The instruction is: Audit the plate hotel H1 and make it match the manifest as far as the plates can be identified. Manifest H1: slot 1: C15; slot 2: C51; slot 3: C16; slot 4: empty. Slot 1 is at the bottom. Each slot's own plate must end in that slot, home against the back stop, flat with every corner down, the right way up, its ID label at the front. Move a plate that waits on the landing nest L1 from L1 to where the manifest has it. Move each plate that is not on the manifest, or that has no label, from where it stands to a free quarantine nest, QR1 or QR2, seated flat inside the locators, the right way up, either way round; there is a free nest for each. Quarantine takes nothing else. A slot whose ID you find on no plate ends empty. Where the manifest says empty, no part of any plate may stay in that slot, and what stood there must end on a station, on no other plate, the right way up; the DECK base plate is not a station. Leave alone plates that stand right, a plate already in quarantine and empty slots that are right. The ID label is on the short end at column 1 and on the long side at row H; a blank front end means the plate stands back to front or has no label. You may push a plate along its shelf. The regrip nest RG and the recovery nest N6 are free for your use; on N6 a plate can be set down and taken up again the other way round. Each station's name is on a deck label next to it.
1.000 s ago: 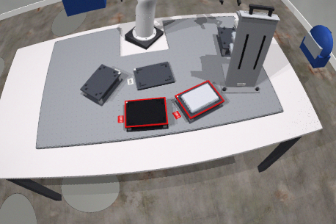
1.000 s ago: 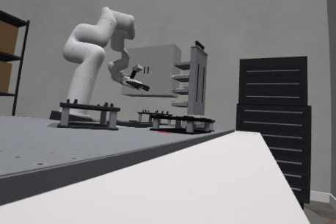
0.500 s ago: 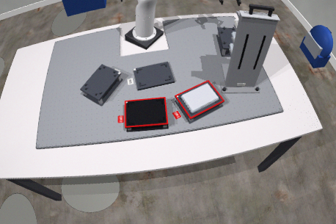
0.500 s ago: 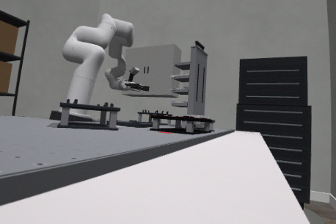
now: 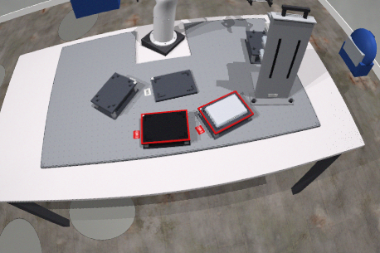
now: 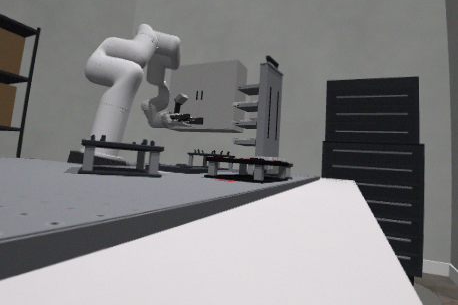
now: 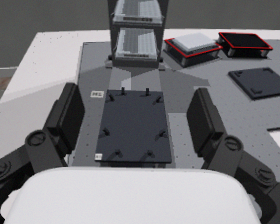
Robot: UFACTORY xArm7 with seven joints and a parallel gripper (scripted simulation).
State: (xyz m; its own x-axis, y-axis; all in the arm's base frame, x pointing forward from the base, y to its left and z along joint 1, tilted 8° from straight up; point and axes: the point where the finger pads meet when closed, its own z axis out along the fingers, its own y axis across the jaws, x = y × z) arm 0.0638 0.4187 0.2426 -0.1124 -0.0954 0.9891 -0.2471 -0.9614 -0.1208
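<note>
Now: the plate labelled C16 280 mm ahead of my hand, 70 mm to the right of it and 50 mm above it. The rest, counted from my hand: RG label (210 mm below); then H1 label (250 mm ahead, 210 mm below, 40 mm to the left); then white plate (400 mm ahead, 310 mm to the right, 170 mm below).
</note>
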